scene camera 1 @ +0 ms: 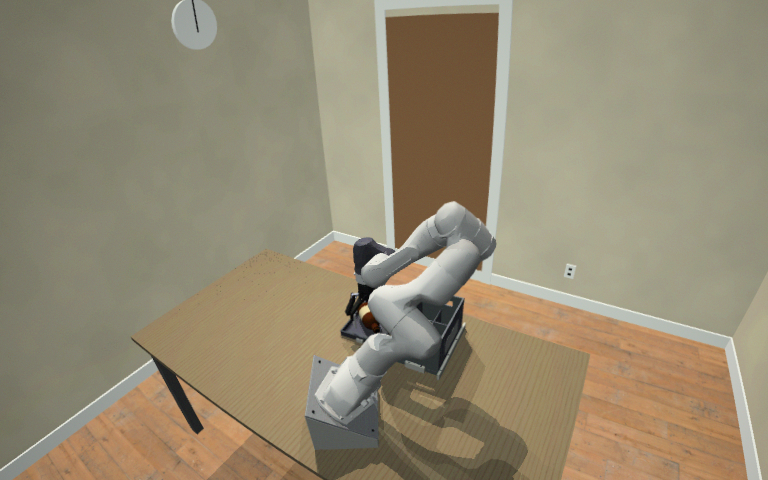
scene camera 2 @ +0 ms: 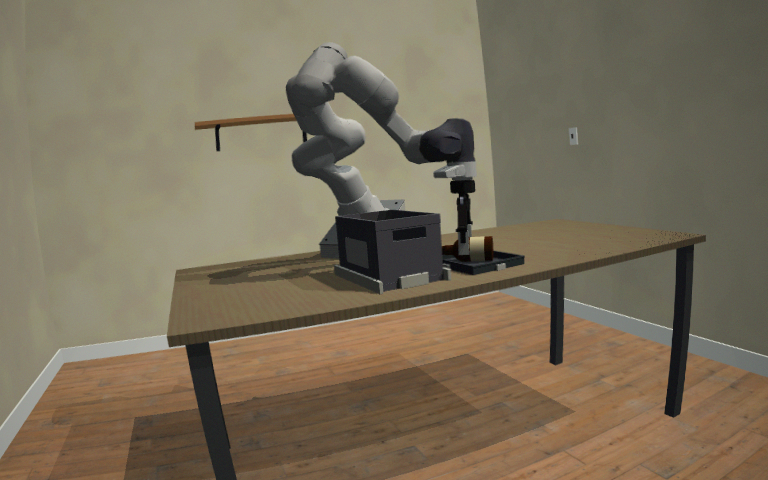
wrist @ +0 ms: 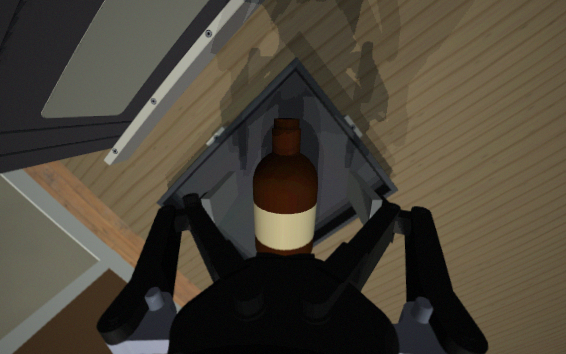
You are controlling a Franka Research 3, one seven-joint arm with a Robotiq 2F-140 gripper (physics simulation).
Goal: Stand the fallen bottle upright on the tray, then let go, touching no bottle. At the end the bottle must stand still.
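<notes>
The brown bottle (scene camera 1: 369, 319) (scene camera 2: 481, 248) (wrist: 285, 185) with a cream label lies on its side on the dark tray (scene camera 1: 348, 331) (scene camera 2: 512, 262) (wrist: 295, 89). In scene camera 2 its neck points left, towards the crate; in the wrist view its neck points up the picture and its base is hidden behind the gripper body. My gripper (scene camera 1: 361, 309) (scene camera 2: 463, 246) (wrist: 291, 183) is open and points down. Its fingers stand low, one on each side of the bottle, about level with its shoulder, with a gap on both sides in the wrist view. The arm partly hides the bottle and tray in scene camera 1.
A tall dark crate (scene camera 1: 456, 325) (scene camera 2: 408, 257) (wrist: 20, 100) with dividers inside stands close beside the tray, on the side of the bottle's neck. Pale brackets (scene camera 2: 414, 280) (wrist: 153, 101) edge its foot. Small pale clips sit at the tray's sides. The arm's base stands on the table (scene camera 1: 237, 333) (scene camera 2: 254, 305) (wrist: 500, 175).
</notes>
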